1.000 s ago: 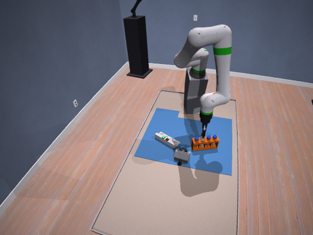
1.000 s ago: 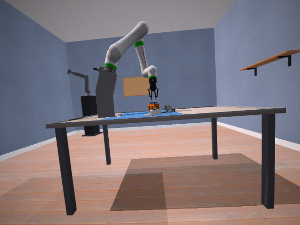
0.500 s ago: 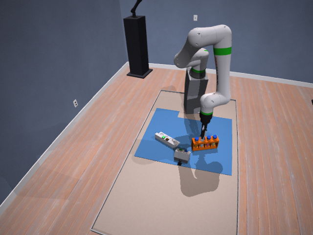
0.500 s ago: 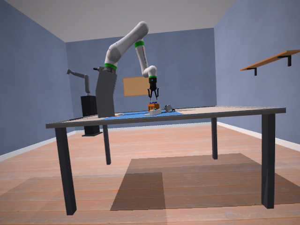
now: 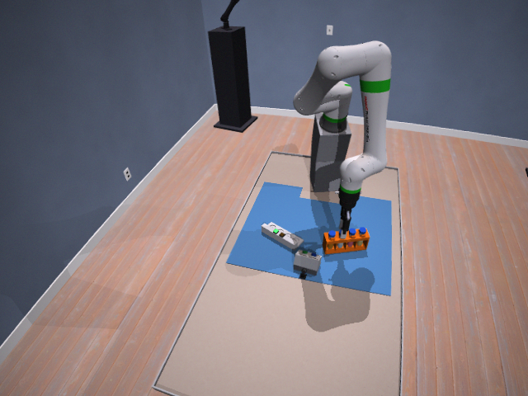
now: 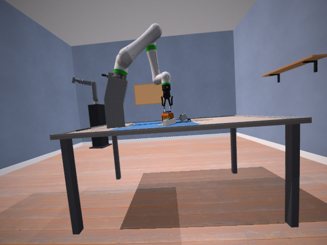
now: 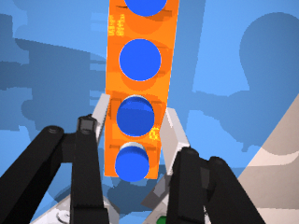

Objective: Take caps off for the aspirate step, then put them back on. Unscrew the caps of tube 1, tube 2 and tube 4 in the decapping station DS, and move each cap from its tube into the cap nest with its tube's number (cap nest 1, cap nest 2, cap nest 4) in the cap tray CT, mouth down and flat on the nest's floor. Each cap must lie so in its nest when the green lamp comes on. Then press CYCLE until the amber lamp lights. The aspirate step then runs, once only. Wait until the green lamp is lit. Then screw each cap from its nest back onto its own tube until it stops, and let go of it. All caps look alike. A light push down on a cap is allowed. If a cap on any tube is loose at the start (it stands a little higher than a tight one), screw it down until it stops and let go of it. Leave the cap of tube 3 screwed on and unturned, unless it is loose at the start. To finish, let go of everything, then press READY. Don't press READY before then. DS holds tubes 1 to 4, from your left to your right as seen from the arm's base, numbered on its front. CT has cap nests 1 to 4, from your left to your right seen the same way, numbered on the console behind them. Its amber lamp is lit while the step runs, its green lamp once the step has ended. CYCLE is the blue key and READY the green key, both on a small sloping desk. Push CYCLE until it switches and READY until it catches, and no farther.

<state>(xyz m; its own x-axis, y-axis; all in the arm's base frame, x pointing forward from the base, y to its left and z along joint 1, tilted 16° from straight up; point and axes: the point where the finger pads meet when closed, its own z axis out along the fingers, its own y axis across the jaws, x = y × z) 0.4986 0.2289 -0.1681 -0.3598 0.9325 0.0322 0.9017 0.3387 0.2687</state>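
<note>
My gripper is now 15 cm short of the green key, 14 cm to the left of it and 7 cm above it. Also, from my hand: small sloping desk (16 cm ahead, 11 cm to the right, 9 cm below); then blue key (14 cm ahead, 9 cm to the right, 7 cm below).
</note>
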